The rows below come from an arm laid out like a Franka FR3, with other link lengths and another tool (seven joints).
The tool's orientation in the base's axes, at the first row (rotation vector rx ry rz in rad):
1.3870, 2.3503, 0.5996
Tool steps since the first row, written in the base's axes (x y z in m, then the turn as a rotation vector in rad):
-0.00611, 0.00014, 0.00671, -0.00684, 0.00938, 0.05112
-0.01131, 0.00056, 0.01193, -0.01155, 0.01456, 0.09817
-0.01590, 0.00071, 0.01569, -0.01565, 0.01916, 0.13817
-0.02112, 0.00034, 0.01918, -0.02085, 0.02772, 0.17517
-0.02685, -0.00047, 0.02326, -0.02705, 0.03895, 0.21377
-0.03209, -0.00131, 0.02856, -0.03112, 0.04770, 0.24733
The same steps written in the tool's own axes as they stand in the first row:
0.00241, -0.00096, -0.00870, 0.00737, 0.02556, -0.04517
0.00477, -0.00190, -0.01563, 0.01037, 0.04876, -0.08659
0.00672, -0.00327, -0.02106, 0.01314, 0.06850, -0.12181
0.00853, -0.00546, -0.02667, 0.02015, 0.08758, -0.15431
0.01014, -0.00792, -0.03312, 0.02986, 0.10791, -0.18818
0.01140, -0.00939, -0.04036, 0.03679, 0.12612, -0.21715

